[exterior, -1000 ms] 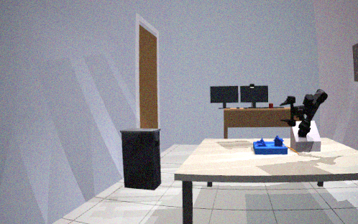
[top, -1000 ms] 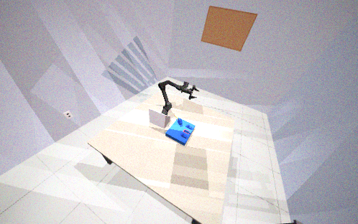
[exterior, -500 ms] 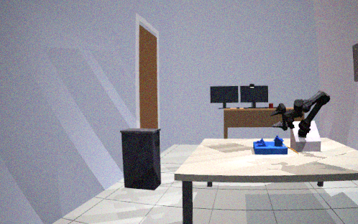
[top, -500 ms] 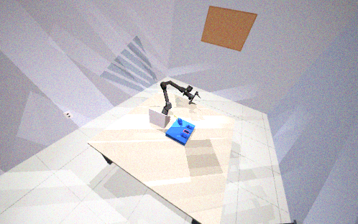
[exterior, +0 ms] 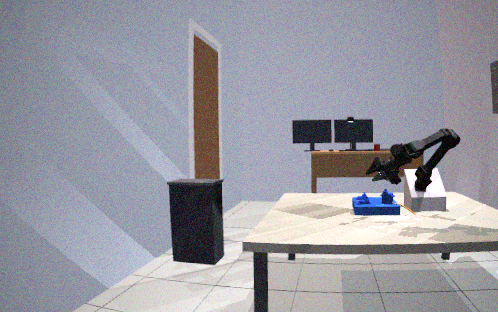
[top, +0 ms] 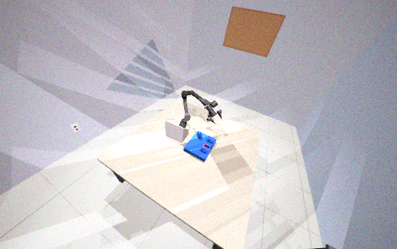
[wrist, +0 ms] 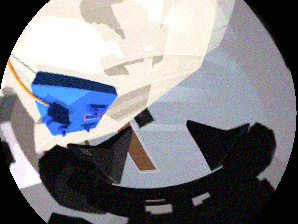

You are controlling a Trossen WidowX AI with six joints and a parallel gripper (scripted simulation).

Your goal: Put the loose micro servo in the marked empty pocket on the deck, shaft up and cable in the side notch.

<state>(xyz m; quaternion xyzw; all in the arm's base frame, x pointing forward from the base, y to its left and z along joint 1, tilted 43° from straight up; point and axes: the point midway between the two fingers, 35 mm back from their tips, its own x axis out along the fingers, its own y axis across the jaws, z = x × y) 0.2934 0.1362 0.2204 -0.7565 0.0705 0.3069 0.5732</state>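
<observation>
My gripper tip is 100 mm past the blue deck, 250 mm to the left of it and 190 mm above it.
</observation>
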